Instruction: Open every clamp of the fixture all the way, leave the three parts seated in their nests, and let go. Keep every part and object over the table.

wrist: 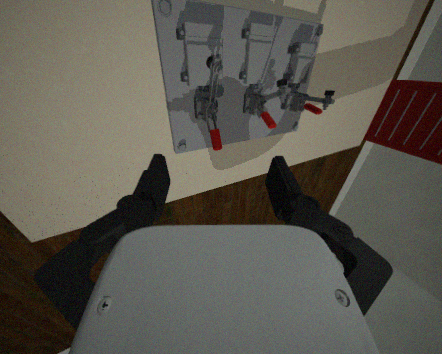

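Observation:
The grey fixture plate (181, 125) lies at the upper middle of the wrist view, with three parts in their nests: left (200, 62), middle (260, 57) and right (304, 65), grey and hard to tell from the plate. The left clamp (204, 102) has its arm pointing up the view toward the left nest, its black tip near that part; contact cannot be told. Its red handle (216, 139) points down the view. The middle clamp (254, 100) and right clamp (294, 100) have arms swung to the right. My gripper (218, 168) is wide open and empty, apart from the handles.
The cream table top (95, 110) surrounds the plate, and its near edge runs across below it. Brown wood (225, 200) shows beyond that edge. A red panel with pale lines (410, 117) and grey surfaces (400, 210) lie at the right.

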